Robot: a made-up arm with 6 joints. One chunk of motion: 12 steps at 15 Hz.
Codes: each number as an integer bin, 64 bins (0 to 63) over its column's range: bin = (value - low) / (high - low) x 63, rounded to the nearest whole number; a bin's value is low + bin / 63 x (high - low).
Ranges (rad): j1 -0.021..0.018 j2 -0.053..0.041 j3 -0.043..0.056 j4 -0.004..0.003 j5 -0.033..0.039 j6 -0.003..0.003
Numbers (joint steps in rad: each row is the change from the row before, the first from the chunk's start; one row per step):
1: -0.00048 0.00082 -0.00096 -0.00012 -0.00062 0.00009
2: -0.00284 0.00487 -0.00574 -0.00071 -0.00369 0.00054
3: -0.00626 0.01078 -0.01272 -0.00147 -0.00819 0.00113
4: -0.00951 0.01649 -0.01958 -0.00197 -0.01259 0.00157
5: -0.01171 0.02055 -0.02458 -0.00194 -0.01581 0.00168
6: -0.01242 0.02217 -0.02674 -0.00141 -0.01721 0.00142
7: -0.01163 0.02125 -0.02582 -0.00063 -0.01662 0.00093
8: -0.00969 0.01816 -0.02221 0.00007 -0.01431 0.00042
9: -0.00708 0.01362 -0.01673 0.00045 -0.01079 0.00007
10: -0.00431 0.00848 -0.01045 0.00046 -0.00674 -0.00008
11: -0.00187 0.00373 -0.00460 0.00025 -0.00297 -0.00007
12: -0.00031 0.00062 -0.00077 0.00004 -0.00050 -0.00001
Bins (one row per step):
1: 33 36 27 35 28 32
2: 29 39 24 30 26 37
3: 24 43 19 23 22 43
4: 19 47 15 18 18 48
5: 15 49 12 19 15 49
6: 14 50 10 23 14 46
7: 15 50 11 30 14 41
8: 18 48 13 37 16 36
9: 22 45 17 40 19 32
10: 27 41 21 40 23 31
11: 31 38 24 38 26 31
12: 33 36 27 36 28 31

